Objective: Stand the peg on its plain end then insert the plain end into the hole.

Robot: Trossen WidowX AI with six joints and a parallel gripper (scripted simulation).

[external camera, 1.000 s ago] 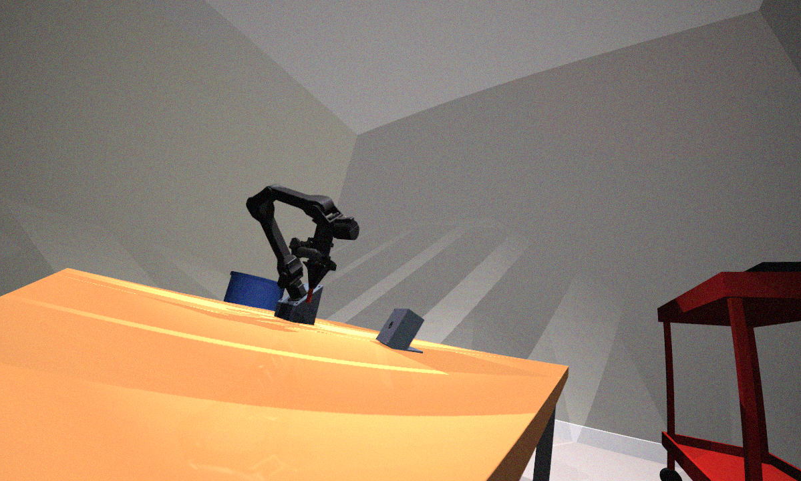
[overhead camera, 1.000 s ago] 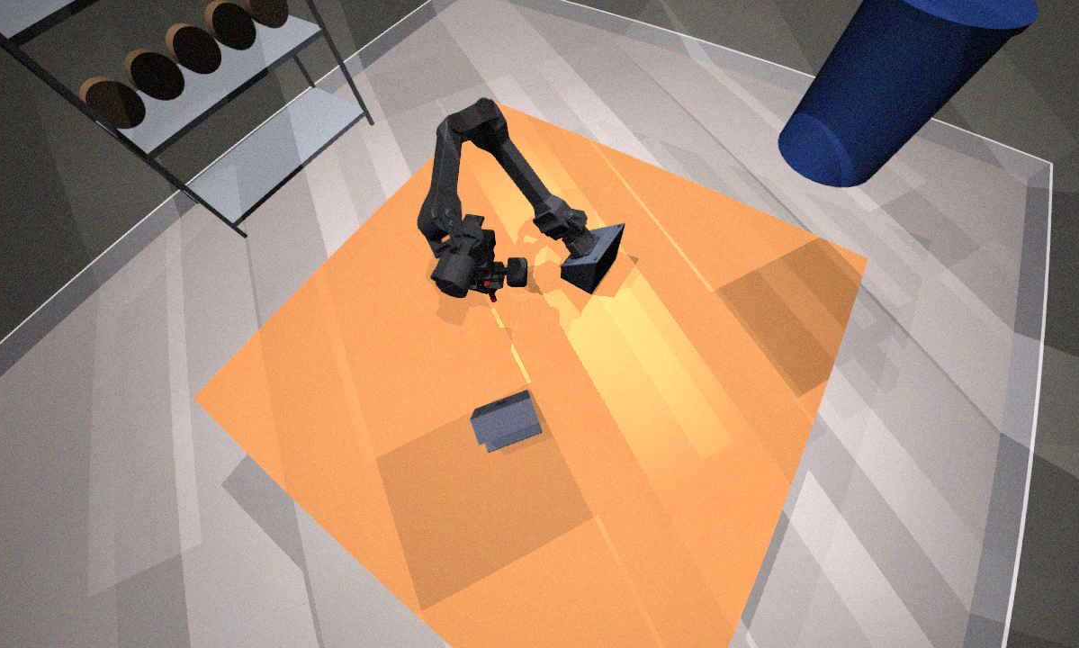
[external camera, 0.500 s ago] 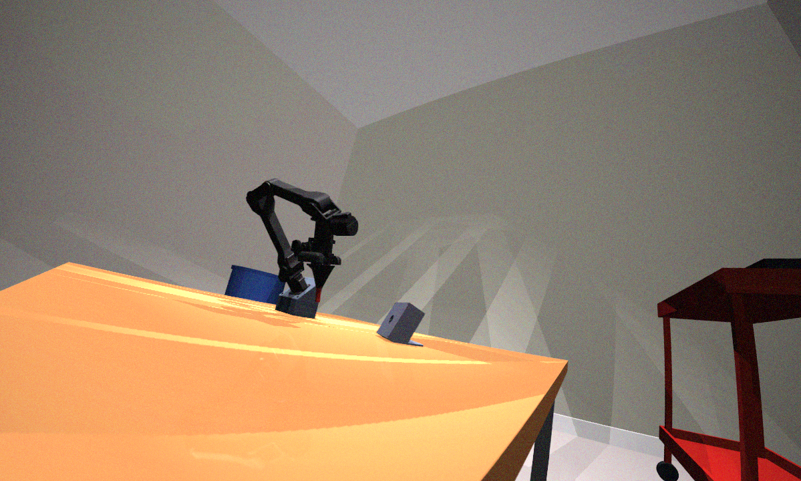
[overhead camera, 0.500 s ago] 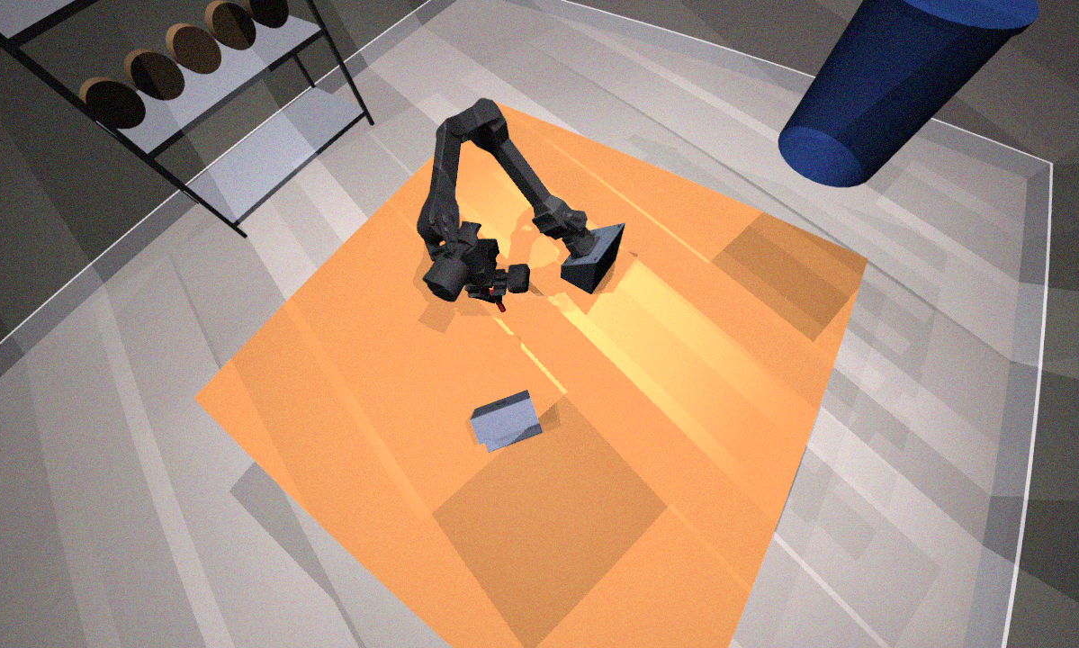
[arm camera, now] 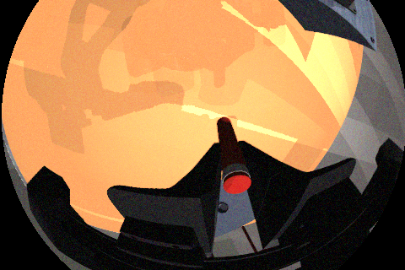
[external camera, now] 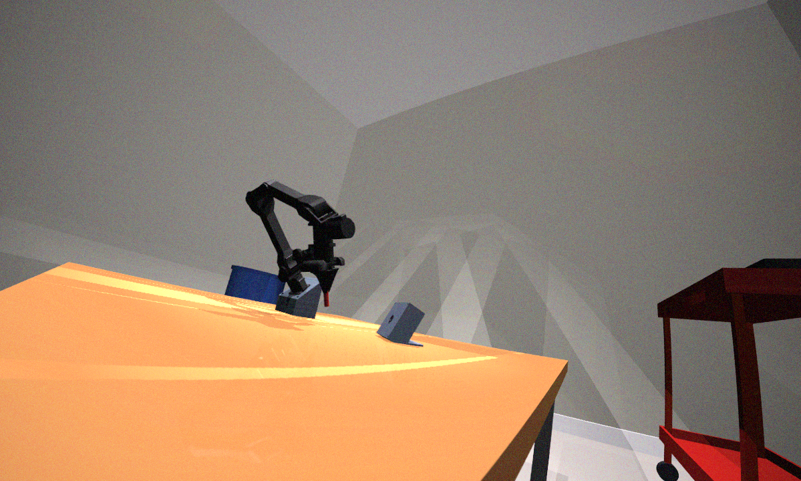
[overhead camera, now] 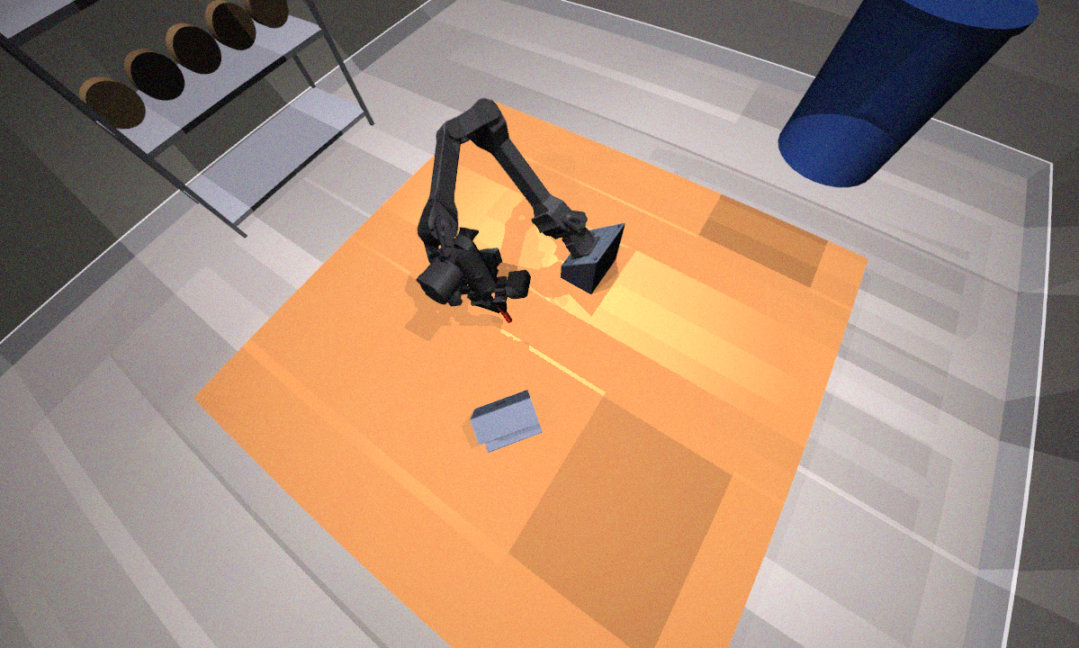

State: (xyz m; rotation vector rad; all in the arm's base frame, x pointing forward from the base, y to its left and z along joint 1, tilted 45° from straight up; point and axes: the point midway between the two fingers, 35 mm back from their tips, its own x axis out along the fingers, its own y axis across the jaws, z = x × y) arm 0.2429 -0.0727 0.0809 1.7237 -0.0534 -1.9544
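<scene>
The sloped grey-blue panel lies 200 mm ahead of my gripper tip, 110 mm to the left of it and 50 mm below it. Round my gripper tip: red peg (10 mm to the right, 20 mm above).
</scene>
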